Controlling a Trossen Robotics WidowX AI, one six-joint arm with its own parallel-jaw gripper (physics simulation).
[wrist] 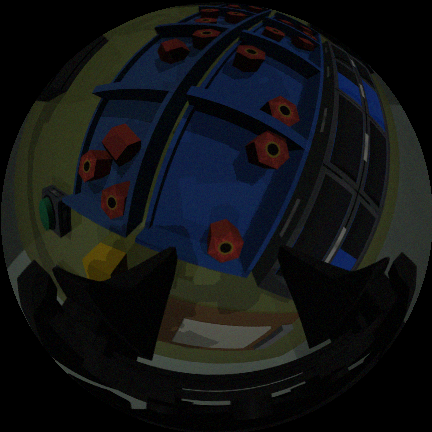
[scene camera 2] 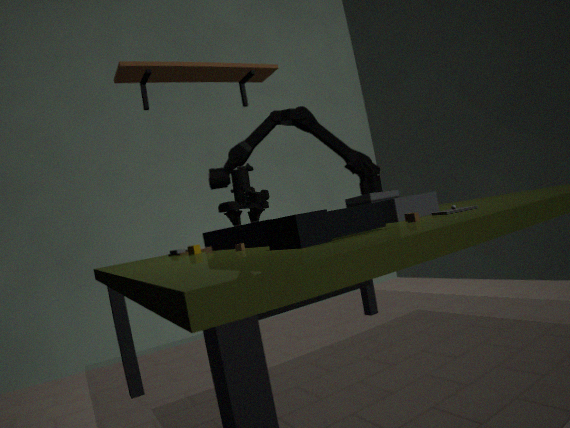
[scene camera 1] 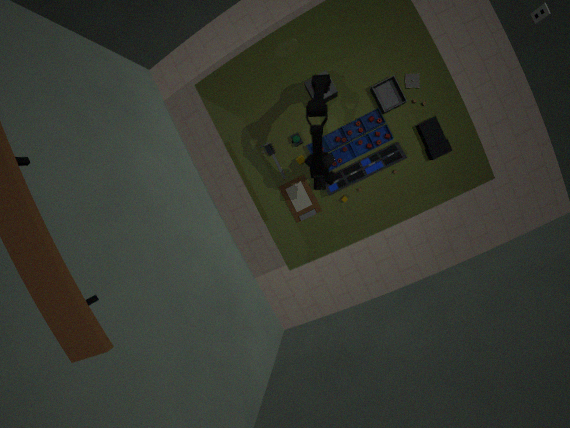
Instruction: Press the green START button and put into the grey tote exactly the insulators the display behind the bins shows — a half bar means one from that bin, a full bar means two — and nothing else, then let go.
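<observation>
My gripper is open and empty, pointing down over the near end of the blue bins. In the wrist view a red insulator lies in the end bin just beyond the fingertips, near the left one horizontally and below. Another insulator lies in that same bin. Three insulators lie in the neighbouring end bin, one of them tilted. The display shows blue bars, partly hidden by the arm. The grey tote shows a bare floor. The green button is beside the bins.
A yellow cube lies near the bins' end; another yellow cube lies beyond the display. A brown-framed board lies past the bins' near end. A black box stands beyond their far end.
</observation>
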